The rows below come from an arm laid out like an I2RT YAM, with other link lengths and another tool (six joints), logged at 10 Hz.
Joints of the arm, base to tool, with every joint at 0 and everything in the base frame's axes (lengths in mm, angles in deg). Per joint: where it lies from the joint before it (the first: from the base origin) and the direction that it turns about. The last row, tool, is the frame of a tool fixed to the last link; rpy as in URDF.
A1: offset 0 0 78.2 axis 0 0 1
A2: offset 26.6 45.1 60.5 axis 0 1 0
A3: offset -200.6 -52.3 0 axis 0 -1 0
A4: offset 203.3 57.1 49.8 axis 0 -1 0
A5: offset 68.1 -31.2 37.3 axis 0 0 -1
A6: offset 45.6 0 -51.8 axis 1 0 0
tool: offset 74 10 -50 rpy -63.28 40.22 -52.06
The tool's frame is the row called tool.
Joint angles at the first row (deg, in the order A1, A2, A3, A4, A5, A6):
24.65 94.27 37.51 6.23 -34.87 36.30
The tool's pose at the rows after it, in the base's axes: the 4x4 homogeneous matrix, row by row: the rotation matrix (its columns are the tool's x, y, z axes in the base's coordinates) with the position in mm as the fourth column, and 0 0 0 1 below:
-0.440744 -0.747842 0.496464 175.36; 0.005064 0.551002 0.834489 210.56; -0.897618 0.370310 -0.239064 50.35; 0 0 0 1
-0.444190 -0.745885 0.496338 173.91; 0.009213 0.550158 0.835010 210.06; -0.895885 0.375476 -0.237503 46.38; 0 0 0 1
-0.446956 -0.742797 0.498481 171.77; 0.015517 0.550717 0.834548 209.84; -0.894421 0.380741 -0.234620 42.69; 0 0 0 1
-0.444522 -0.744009 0.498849 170.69; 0.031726 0.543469 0.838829 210.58; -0.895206 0.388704 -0.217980 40.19; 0 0 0 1
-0.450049 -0.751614 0.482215 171.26; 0.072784 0.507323 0.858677 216.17; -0.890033 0.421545 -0.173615 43.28; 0 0 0 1
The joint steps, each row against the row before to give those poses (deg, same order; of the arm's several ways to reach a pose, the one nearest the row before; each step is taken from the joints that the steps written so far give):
-0.05 0.51 -0.66 1.03 -0.28 0.17
-0.06 0.78 -0.86 1.67 -0.25 0.22
0.07 0.55 -1.15 1.97 -0.10 0.53
-0.03 0.76 -1.12 2.84 -0.70 0.67
0.14 1.50 0.10 3.46 -2.85 1.64

